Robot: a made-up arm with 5 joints. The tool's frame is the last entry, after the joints. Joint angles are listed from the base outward. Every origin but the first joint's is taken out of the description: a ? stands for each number. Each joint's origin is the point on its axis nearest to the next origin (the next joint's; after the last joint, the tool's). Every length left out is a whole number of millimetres.
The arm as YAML. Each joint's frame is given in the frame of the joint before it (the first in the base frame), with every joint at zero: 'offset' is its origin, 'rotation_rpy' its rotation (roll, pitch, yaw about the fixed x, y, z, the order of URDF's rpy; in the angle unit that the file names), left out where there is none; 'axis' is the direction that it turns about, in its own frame. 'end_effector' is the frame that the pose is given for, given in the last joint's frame.
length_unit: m
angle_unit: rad
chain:
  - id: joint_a
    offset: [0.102, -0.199, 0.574]
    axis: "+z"
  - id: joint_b
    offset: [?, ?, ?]
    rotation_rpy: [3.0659, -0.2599, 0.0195]
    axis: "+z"
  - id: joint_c
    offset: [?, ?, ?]
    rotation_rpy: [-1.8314, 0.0, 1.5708]
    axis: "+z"
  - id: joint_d
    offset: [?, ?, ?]
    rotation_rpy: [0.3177, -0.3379, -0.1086]
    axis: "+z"
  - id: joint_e
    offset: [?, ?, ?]
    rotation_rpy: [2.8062, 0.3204, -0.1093]
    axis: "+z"
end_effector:
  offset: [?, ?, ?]
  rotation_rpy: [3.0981, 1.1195, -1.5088]
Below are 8 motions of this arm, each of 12 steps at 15 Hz.
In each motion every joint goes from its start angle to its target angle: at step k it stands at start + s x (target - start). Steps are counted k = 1, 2, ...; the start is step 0. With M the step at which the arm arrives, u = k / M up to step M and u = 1 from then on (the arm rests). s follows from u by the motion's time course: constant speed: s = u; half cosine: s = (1 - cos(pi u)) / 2; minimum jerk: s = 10 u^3 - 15 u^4 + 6 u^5.
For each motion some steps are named. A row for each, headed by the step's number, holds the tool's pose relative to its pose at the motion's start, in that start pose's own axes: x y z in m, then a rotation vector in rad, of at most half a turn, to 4 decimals.
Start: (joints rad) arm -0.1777 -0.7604 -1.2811 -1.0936 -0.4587
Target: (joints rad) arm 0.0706 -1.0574 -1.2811 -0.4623 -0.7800
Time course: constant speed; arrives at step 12
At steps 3, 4, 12:
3: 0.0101 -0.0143 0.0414 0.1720 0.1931 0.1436
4: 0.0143 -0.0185 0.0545 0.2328 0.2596 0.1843
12: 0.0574 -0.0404 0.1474 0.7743 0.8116 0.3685

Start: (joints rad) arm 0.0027 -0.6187 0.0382 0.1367 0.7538
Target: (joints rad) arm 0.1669 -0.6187 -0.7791 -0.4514 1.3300
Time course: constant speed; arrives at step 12
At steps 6, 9, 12:
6: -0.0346 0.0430 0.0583 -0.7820 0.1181 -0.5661
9: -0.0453 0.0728 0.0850 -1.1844 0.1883 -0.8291
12: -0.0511 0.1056 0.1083 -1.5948 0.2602 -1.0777

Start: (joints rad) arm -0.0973 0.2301 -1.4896 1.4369 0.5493
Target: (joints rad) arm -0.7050 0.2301 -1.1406 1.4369 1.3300
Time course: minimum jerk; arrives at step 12
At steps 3, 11, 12:
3: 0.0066 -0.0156 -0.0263 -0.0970 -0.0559 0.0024
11: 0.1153 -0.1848 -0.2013 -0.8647 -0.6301 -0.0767
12: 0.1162 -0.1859 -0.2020 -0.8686 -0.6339 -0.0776

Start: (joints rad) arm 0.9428 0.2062 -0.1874 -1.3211 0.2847
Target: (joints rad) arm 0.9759 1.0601 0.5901 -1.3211 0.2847
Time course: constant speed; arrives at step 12
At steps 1, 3, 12:
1: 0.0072 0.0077 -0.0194 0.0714 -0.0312 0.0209
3: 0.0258 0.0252 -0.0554 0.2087 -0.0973 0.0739
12: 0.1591 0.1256 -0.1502 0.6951 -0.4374 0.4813

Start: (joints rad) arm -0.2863 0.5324 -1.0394 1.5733 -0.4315
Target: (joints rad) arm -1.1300 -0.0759 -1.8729 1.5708 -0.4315
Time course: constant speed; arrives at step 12
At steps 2, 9, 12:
2: -0.0246 -0.0282 -0.0084 -0.0902 -0.0021 -0.0800
9: -0.1033 -0.1369 -0.0033 -0.4082 -0.0252 -0.3528
12: -0.1308 -0.1848 0.0155 -0.5484 -0.0428 -0.4675

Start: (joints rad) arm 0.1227 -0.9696 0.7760 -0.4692 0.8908
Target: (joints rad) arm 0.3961 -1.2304 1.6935 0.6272 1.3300
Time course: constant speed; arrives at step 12
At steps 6, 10, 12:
6: -0.0361 0.1235 0.0037 0.7155 0.0193 0.3247
10: -0.0529 0.2095 0.0373 1.2187 -0.1515 0.4391
12: -0.0575 0.2484 0.0628 1.4649 -0.2912 0.4588

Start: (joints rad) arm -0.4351 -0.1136 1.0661 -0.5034 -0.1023
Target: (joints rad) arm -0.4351 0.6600 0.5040 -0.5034 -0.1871
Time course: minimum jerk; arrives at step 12
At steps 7, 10, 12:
7: 0.0356 -0.0702 0.1224 -0.5837 0.0894 0.2958
10: 0.0660 -0.0814 0.1780 -0.8499 0.0870 0.4666
12: 0.0697 -0.0818 0.1840 -0.8795 0.0849 0.4873

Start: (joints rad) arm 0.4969 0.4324 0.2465 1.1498 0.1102
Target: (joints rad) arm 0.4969 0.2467 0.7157 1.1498 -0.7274
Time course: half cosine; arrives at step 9
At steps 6, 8, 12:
6: 0.0426 0.0011 -0.0388 0.7906 -0.1861 0.5721
8: 0.0574 0.0051 -0.0486 1.0015 -0.2244 0.7662
12: 0.0595 0.0058 -0.0498 1.0295 -0.2288 0.7938

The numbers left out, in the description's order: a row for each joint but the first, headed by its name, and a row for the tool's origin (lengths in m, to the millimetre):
joint_b: 0.243 0.067 0.0
joint_c: 0.265 -0.034 0.0
joint_d: 0.038 -0.036 0.0
joint_e: 0.029 -0.005 0.0
tool: 0.012 0.011 0.0

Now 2 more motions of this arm.
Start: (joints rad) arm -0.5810 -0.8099 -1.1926 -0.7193 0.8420
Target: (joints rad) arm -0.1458 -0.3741 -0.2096 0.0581 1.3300
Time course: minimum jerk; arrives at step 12
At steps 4, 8, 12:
4: -0.0069 -0.0026 -0.0025 0.1663 0.0472 0.1778
8: -0.0331 -0.0002 0.0151 0.6755 0.0705 0.6057
12: -0.0436 0.0002 0.0313 0.8785 0.0450 0.7284

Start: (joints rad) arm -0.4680 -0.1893 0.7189 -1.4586 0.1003
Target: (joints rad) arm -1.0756 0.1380 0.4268 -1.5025 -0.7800
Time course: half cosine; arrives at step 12
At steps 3, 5, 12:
3: 0.0444 -0.0317 -0.0246 0.0775 -0.1185 0.1364
5: 0.1203 -0.0713 -0.0552 0.1922 -0.2857 0.3640
12: 0.3622 -0.1184 -0.0887 0.4618 -0.6543 1.1132

